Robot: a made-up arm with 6 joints. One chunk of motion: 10 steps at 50 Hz.
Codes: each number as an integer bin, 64 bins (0 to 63) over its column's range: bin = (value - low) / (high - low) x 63, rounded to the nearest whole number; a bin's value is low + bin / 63 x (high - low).
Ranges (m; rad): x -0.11..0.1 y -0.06..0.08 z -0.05..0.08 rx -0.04..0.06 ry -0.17..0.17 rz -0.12..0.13
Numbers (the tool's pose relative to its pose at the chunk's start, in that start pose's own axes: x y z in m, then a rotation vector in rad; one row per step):
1: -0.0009 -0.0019 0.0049 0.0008 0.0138 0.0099
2: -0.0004 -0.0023 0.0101 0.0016 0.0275 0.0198
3: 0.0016 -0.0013 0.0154 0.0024 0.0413 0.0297
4: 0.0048 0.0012 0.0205 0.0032 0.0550 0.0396
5: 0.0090 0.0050 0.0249 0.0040 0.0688 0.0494
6: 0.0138 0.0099 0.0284 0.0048 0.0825 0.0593
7: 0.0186 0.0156 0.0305 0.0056 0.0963 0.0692
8: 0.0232 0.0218 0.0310 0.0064 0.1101 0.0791
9: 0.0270 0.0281 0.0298 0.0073 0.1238 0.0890
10: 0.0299 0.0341 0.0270 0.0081 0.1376 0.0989
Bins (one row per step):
1: 33 26 27 26 34 33
2: 33 26 29 26 37 35
3: 33 26 32 27 39 38
4: 34 28 34 27 42 40
5: 36 29 36 28 44 43
6: 37 31 38 28 47 45
7: 39 34 39 29 49 48
8: 40 37 39 29 52 50
9: 41 40 39 30 54 53
10: 42 42 37 30 57 55

